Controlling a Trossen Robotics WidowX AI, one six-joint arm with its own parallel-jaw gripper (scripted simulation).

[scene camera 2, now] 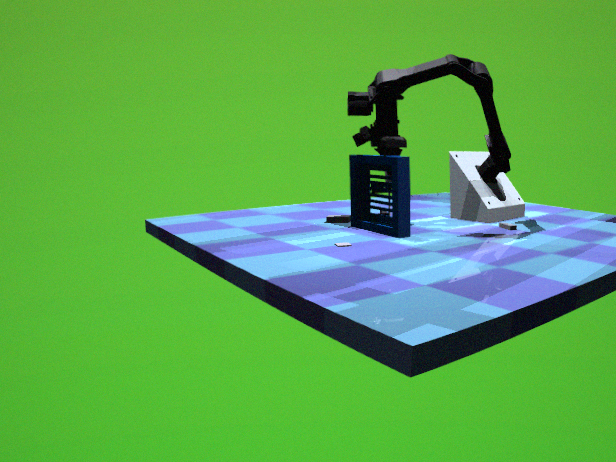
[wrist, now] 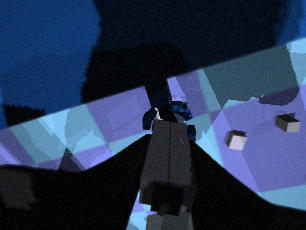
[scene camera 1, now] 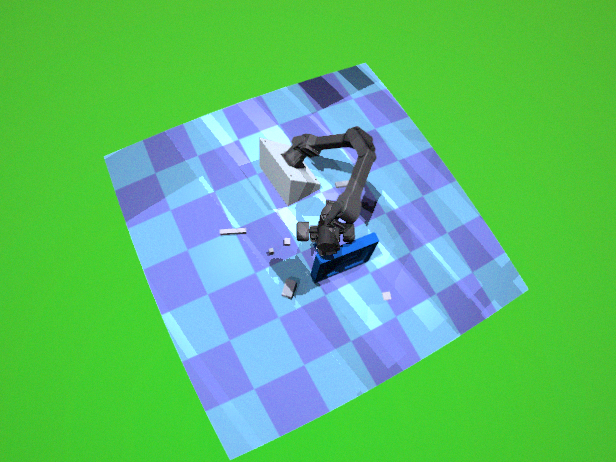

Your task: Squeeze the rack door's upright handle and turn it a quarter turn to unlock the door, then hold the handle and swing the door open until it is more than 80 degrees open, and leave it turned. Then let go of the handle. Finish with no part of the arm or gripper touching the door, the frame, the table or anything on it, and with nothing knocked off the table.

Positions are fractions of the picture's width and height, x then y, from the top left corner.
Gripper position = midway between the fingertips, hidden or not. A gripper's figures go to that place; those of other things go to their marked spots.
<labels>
My gripper (wrist: 0.55, 0.62) is 0.11 m from the lens. A dark blue rack (wrist: 0.20, 0.27): 0.05 m from the lens.
</labels>
